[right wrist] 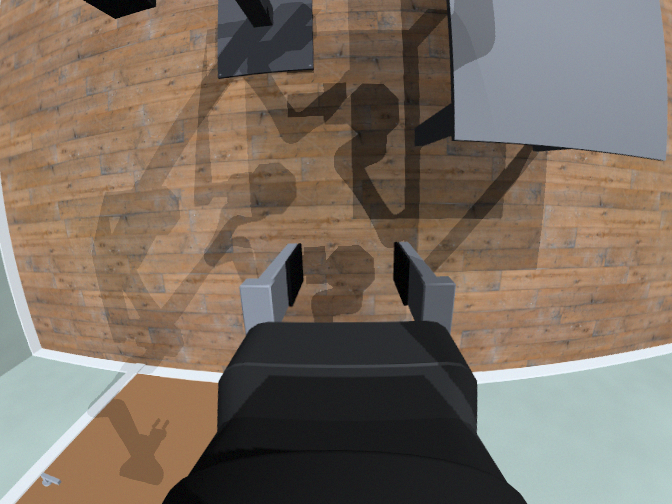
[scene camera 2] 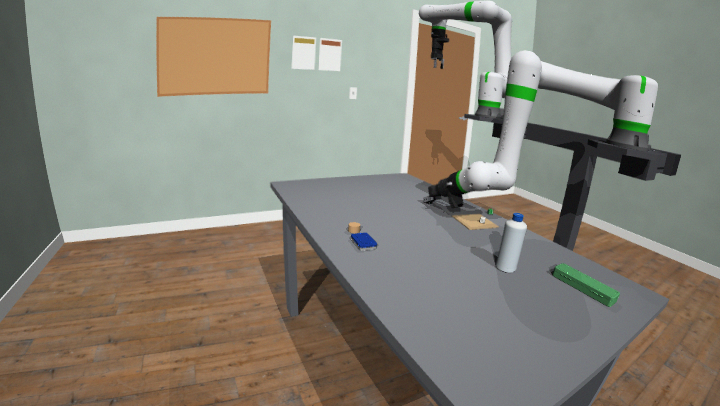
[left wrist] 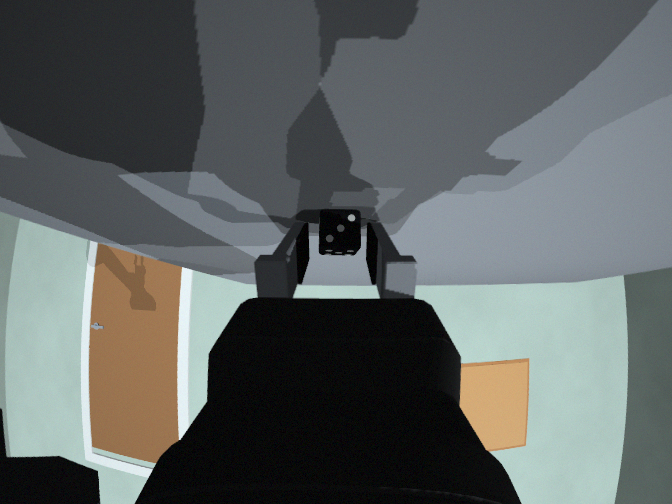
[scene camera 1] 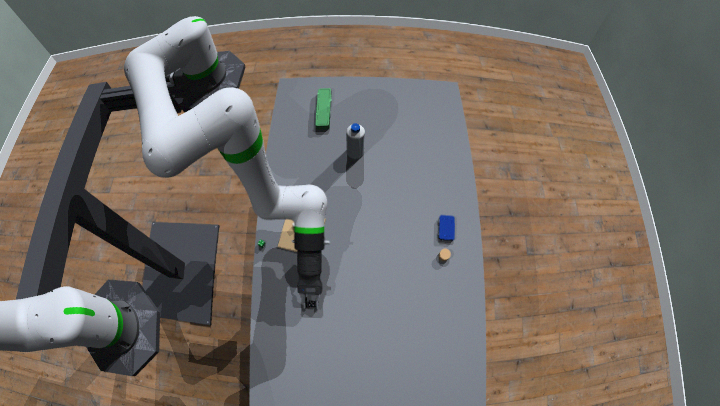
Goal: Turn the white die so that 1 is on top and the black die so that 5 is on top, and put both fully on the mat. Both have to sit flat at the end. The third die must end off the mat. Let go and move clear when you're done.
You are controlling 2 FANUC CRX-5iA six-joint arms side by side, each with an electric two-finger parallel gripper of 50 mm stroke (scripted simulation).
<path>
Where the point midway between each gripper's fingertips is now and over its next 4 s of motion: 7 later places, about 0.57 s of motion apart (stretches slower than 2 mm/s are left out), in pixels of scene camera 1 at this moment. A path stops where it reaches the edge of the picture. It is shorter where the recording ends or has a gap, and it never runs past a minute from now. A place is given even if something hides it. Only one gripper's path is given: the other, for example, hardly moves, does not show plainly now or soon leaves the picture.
My left gripper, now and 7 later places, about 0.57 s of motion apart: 311,308; 311,302; 311,294; 309,291; 301,299; 266,324; 244,322; 262,310
</path>
